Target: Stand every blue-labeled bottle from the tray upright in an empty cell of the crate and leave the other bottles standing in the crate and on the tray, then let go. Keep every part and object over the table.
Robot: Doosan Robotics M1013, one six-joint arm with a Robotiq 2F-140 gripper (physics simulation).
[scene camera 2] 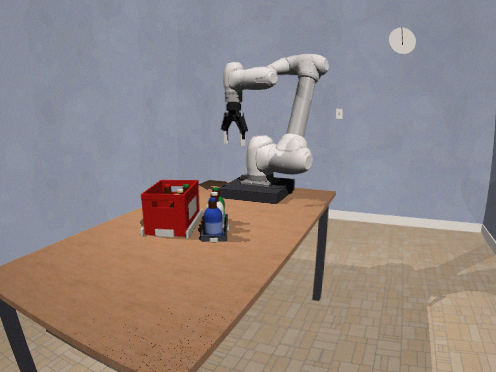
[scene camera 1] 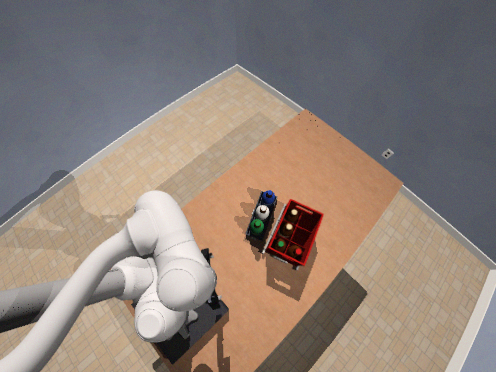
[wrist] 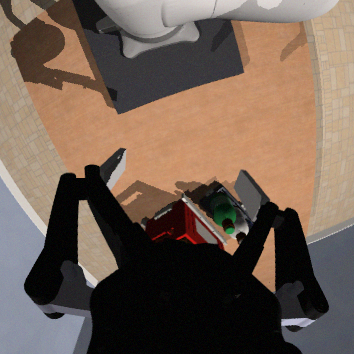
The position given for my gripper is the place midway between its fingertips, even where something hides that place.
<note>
I see my gripper (wrist: 182, 168) and a green bottle (wrist: 223, 213).
</note>
